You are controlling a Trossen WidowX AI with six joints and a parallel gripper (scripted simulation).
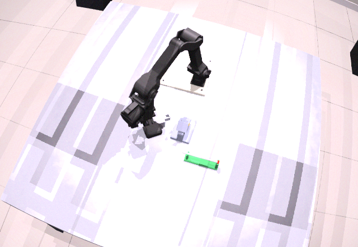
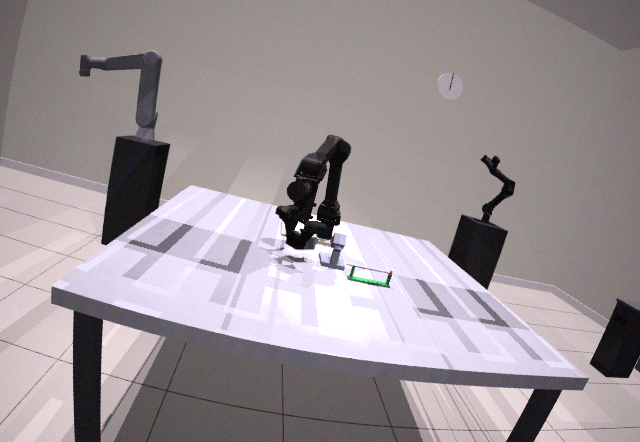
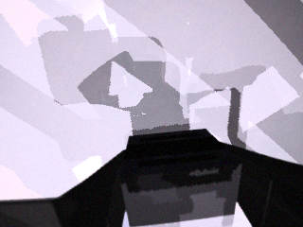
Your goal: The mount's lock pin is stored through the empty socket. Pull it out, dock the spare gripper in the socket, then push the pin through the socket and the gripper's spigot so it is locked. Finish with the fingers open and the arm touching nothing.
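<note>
Now: gripper tip 3 cm to the right of the spare gripper, 3 cm past it and 2 cm below it. Round my gripper tip: grey mount (14 cm to the left, 4 cm behind); green cradle (25 cm to the left, 6 cm ahead, 3 cm below).
</note>
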